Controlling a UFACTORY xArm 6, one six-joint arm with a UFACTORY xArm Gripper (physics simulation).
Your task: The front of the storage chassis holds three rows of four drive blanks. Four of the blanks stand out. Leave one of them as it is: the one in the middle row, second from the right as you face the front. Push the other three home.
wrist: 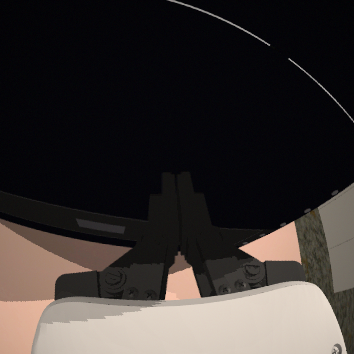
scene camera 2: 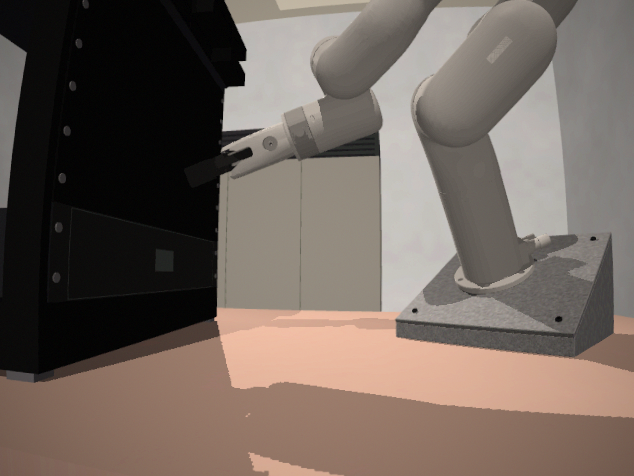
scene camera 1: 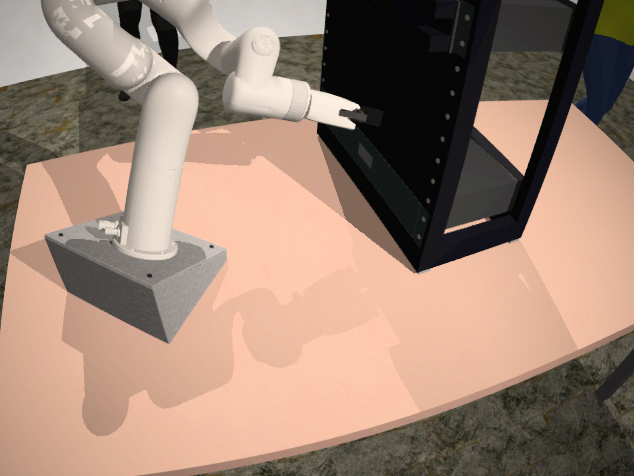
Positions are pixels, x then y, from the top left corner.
Scene:
black rack: wrist; scene camera 2 113, 247; scene camera 1
same spot on black rack: (wrist: 103, 103) = (scene camera 1: 375, 86)

